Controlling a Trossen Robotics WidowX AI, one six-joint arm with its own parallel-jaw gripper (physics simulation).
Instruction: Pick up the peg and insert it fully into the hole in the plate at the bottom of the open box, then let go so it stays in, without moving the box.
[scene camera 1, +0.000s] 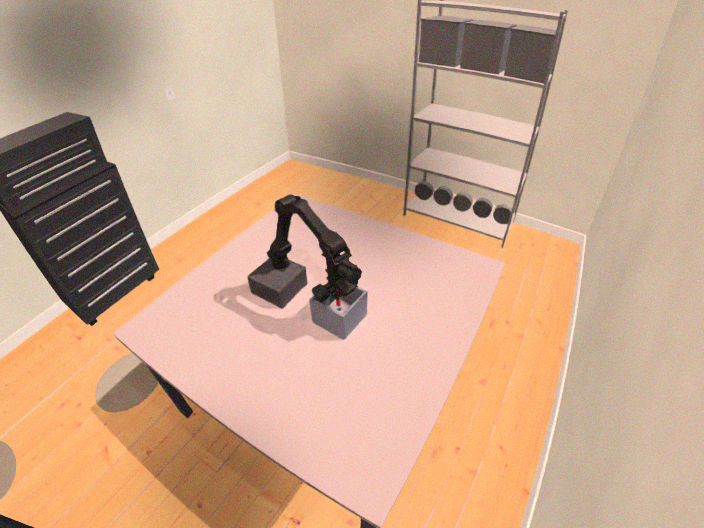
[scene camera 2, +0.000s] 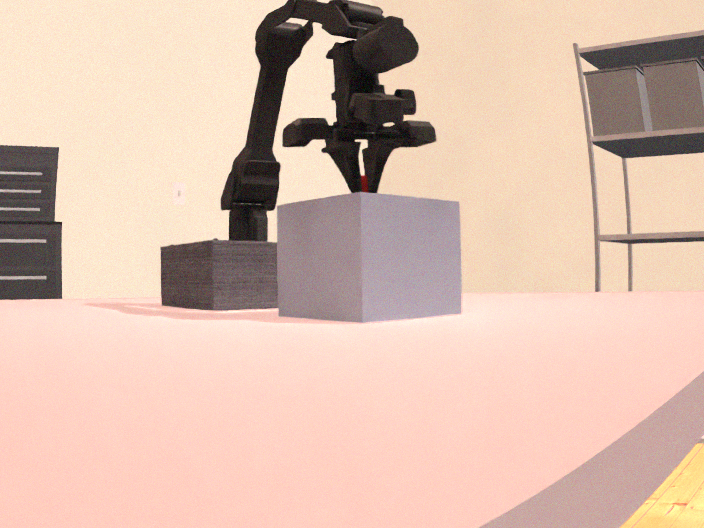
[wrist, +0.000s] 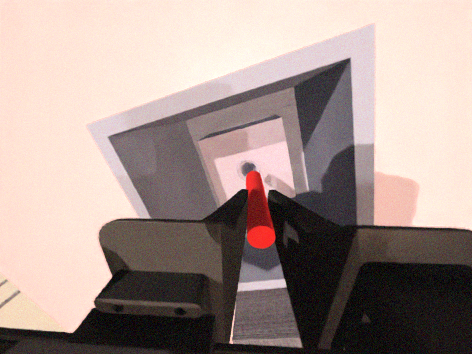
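Seen in the pictures: gripper, between the fingertips: (scene camera 1: 338, 297) (wrist: 257, 196); arm's base, origin of its link: (scene camera 1: 280, 265) (scene camera 2: 247, 245).
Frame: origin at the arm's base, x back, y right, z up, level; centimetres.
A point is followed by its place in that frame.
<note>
A red peg (scene camera 1: 338, 301) {x -32.7, y 11.9, z 1.8 cm} (scene camera 2: 364, 183) {x -32.9, y 12.0, z 6.0 cm} (wrist: 260, 215) {x -32.9, y 12.0, z 6.1 cm} is held between the two black fingertips, roughly upright. My gripper (scene camera 2: 363, 184) {x -32.8, y 11.9, z 3.9 cm} (wrist: 257, 196) {x -32.8, y 11.9, z 3.9 cm} is shut on the peg, with its fingertips at the height of the box's top. The open grey box (scene camera 1: 341, 321) {x -37.4, y 20.1, z 1.1 cm} (scene camera 2: 361, 255) {x -38.2, y 20.1, z -2.9 cm} (wrist: 364, 100) {x -35.4, y 19.0, z 3.9 cm} stands on the table. The pale plate (wrist: 275, 150) {x -32.9, y 14.1, z -4.1 cm} lies at the bottom of the box. In the wrist view the plate's round hole (wrist: 247, 167) shows right beside the peg's far end, slightly up and left of it. How high the peg's lower end is above the plate is hard to tell.
The arm's dark base block (scene camera 1: 277, 282) {x -4.3, y 10.1, z 0.2 cm} (scene camera 2: 213, 275) {x -7.8, y 14.5, z -4.8 cm} stands close beside the box. The pink table top (scene camera 1: 341, 397) {x -46.9, y 43.3, z -9.9 cm} (scene camera 2: 284, 426) {x -65.0, y 61.1, z -9.9 cm} carries both. A shelf rack (scene camera 1: 408, 142) (scene camera 2: 594, 187) and a black drawer cabinet (scene camera 1: 85, 227) (scene camera 2: 28, 258) stand beyond the table.
</note>
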